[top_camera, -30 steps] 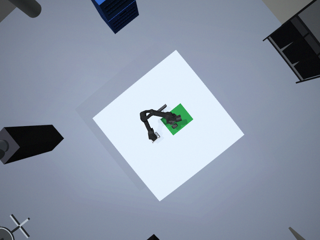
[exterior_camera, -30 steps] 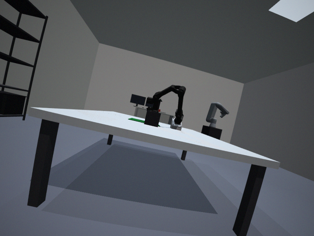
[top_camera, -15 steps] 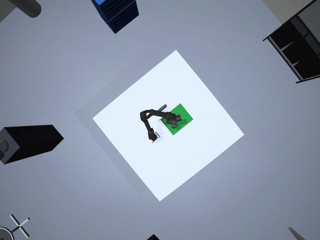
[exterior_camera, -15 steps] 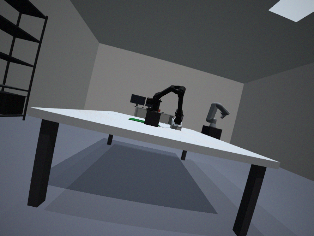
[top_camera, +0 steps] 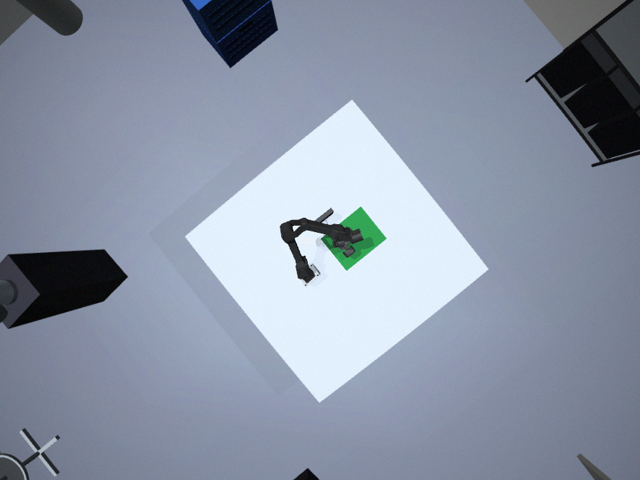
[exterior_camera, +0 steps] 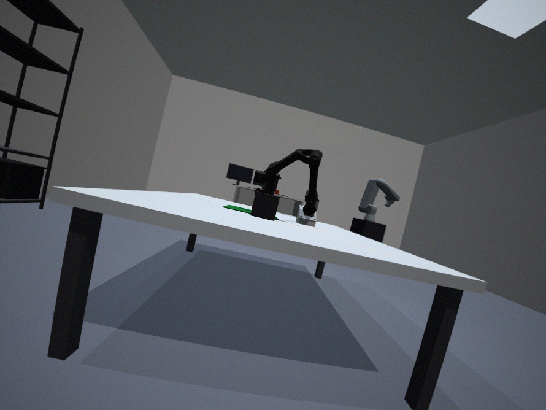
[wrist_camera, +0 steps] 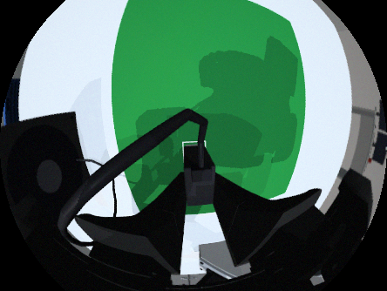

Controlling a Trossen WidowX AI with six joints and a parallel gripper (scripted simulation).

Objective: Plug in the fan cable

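The black plug lies 10 mm ahead of my gripper tip and 10 mm above it. Round my gripper tip: fan (150 mm to the left, 40 mm above, 20 mm ahead); then green board (70 mm ahead, 50 mm to the right, 40 mm below); then white four-pin header (20 mm below, 10 mm ahead).
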